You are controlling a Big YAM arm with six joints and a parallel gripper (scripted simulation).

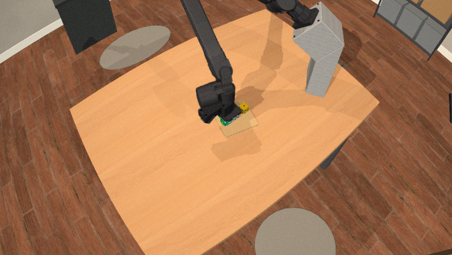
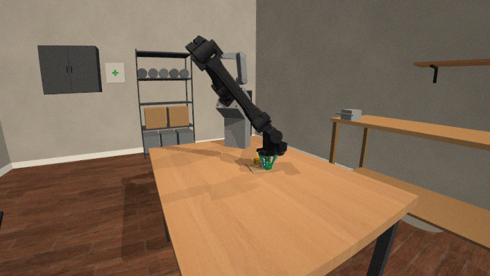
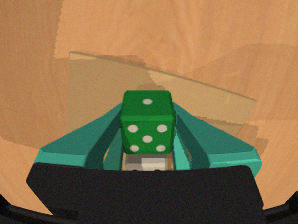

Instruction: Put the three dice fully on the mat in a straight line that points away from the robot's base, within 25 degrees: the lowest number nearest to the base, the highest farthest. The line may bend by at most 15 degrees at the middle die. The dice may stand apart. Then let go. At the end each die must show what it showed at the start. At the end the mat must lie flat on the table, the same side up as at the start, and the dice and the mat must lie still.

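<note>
My gripper is now right at the green die. Round my hand: yellow die 90 mm behind, 30 mm to the left; then tan mat 40 mm behind, 20 mm to the left, 20 mm below; then white die 40 mm behind, 20 mm to the left.
</note>
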